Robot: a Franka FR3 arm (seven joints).
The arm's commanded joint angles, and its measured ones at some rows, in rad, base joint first. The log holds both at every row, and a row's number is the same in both.
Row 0, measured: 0.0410 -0.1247 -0.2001 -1.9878 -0.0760 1.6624 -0.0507
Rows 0 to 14, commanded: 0.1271 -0.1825 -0.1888 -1.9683 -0.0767 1.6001 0.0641; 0.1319 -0.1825 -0.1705 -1.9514 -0.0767 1.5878 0.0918; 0.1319 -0.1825 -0.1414 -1.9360 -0.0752 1.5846 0.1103; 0.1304 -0.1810 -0.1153 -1.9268 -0.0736 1.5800 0.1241; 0.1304 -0.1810 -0.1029 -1.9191 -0.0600 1.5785 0.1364; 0.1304 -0.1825 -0.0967 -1.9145 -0.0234 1.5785 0.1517; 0.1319 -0.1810 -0.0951 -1.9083 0.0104 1.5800 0.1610; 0.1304 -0.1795 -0.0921 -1.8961 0.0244 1.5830 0.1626; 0.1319 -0.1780 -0.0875 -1.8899 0.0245 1.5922 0.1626; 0.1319 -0.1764 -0.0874 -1.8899 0.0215 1.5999 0.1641; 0.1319 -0.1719 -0.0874 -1.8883 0.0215 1.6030 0.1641; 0.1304 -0.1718 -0.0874 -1.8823 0.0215 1.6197 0.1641; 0.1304 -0.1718 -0.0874 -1.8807 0.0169 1.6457 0.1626; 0.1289 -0.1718 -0.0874 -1.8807 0.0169 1.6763 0.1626; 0.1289 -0.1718 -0.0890 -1.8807 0.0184 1.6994 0.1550
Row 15, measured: 0.1258 -0.1822 -0.0833 -1.9004 0.0011 1.6440 0.1501
